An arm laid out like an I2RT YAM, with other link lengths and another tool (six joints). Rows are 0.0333 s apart.
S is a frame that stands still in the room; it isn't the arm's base.
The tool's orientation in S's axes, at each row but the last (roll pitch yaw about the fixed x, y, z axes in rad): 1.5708 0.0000 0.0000; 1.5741 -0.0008 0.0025; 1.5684 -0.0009 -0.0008; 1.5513 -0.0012 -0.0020; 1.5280 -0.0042 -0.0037; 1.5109 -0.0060 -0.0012; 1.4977 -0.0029 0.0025
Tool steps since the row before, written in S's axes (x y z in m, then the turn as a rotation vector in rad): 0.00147 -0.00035 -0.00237 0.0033 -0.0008 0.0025; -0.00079 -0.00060 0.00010 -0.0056 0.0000 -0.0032; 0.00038 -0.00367 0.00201 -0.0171 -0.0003 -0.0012; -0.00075 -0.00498 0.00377 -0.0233 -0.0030 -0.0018; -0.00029 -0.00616 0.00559 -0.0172 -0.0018 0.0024; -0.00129 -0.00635 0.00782 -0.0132 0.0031 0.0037; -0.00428 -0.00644 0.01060 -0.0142 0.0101 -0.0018
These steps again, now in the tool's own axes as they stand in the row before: 0.00147 -0.00237 0.00035 0.0033 0.0025 0.0008; -0.00079 0.00010 0.00060 -0.0056 -0.0032 0.0000; 0.00038 0.00200 0.00367 -0.0171 -0.0012 0.0003; -0.00074 0.00367 0.00505 -0.0233 -0.0018 0.0030; -0.00024 0.00532 0.00639 -0.0172 0.0024 0.0020; -0.00124 0.00743 0.00681 -0.0132 0.0040 -0.0029; -0.00427 0.01011 0.00719 -0.0142 -0.0010 -0.0102
